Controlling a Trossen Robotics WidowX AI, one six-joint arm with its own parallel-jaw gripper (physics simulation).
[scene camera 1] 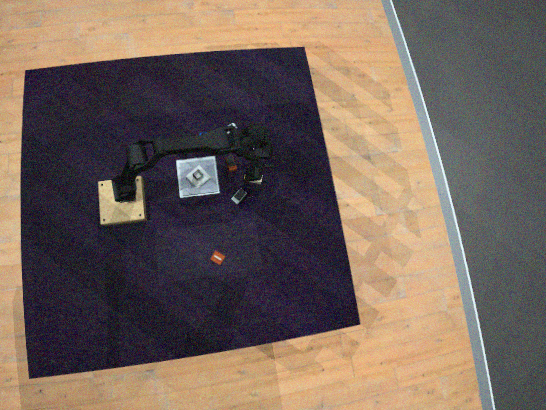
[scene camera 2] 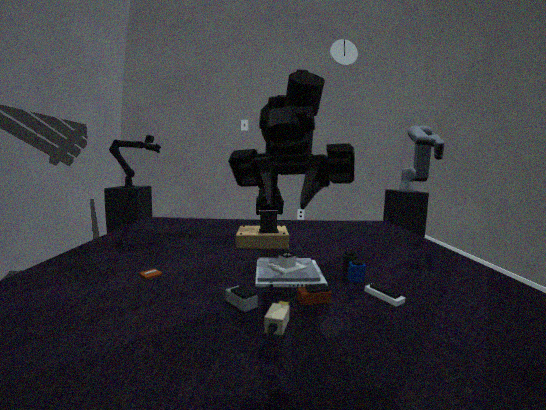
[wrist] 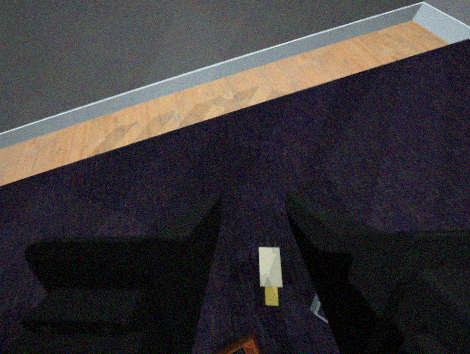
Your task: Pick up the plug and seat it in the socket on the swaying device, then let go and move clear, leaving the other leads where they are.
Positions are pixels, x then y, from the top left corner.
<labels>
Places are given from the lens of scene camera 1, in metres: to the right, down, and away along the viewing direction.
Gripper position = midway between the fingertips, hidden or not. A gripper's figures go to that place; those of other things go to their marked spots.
gripper (scene camera 1: 272,161): 0.00, -0.16, 1.25
device with socket (scene camera 1: 197,177): -0.30, -0.11, 1.38
</labels>
